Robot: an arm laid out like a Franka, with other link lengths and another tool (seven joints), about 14 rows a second.
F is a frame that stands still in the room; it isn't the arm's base.
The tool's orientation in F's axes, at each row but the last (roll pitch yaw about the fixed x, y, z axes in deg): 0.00, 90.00, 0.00; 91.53, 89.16, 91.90; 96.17, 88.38, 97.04; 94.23, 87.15, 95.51; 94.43, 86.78, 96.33; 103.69, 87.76, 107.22; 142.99, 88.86, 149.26; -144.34, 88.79, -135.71; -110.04, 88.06, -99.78; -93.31, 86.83, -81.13; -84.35, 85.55, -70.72
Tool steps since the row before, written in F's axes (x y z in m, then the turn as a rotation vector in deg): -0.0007, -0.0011, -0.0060, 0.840, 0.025, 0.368; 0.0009, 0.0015, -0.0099, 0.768, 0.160, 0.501; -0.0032, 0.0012, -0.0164, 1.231, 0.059, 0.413; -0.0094, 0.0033, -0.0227, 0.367, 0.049, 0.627; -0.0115, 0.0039, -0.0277, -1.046, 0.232, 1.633; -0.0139, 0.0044, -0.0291, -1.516, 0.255, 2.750; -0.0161, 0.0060, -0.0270, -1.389, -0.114, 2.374; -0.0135, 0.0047, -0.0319, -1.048, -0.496, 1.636; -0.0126, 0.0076, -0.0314, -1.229, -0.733, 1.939; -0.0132, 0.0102, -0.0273, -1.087, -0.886, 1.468; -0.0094, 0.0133, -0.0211, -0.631, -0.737, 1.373
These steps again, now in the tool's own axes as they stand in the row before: 0.0060, -0.0011, -0.0007, -0.368, 0.025, 0.840; 0.0099, 0.0013, 0.0009, -0.499, 0.162, 0.769; 0.0164, 0.0008, -0.0031, -0.415, 0.052, 1.230; 0.0229, 0.0024, -0.0092, -0.626, 0.072, 0.366; 0.0279, 0.0027, -0.0112, -1.611, 0.357, -1.045; 0.0294, 0.0041, -0.0133, -2.721, 0.452, -1.523; 0.0273, 0.0074, -0.0149, -2.351, 0.067, -1.431; 0.0320, 0.0071, -0.0121, -1.612, -0.353, -1.138; 0.0312, 0.0107, -0.0107, -1.906, -0.564, -1.362; 0.0266, 0.0142, -0.0107, -1.427, -0.717, -1.254; 0.0198, 0.0167, -0.0062, -1.331, -0.672, -0.777
